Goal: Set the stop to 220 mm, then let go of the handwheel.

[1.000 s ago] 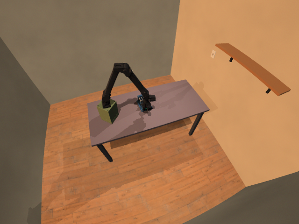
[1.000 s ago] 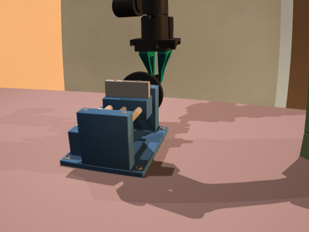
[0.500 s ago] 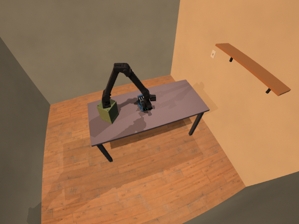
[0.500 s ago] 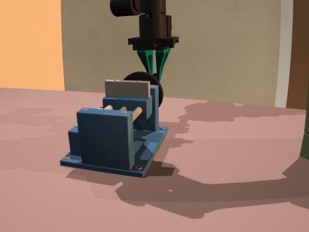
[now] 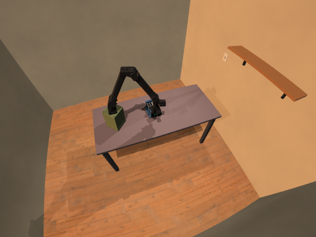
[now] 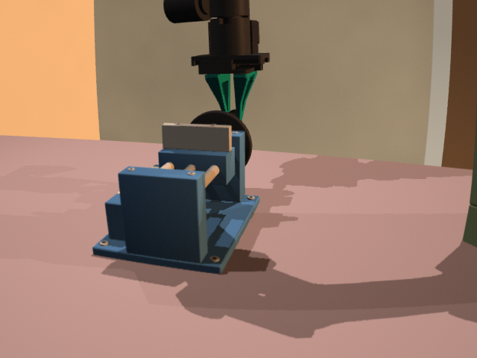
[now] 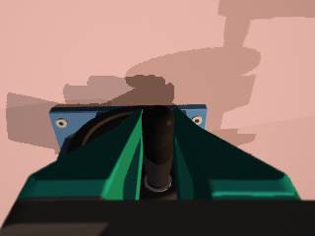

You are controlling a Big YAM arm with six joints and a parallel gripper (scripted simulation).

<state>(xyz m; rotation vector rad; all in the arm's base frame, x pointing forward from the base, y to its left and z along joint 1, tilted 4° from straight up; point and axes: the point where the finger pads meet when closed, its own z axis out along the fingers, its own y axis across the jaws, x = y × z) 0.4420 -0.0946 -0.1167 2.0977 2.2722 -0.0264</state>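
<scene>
Right now my hand is 13 cm to the right of the grey stop plate, 2 cm above it and 1 cm short of it. The rest, counted from my hand: black crank handle (1 cm to the left).
</scene>
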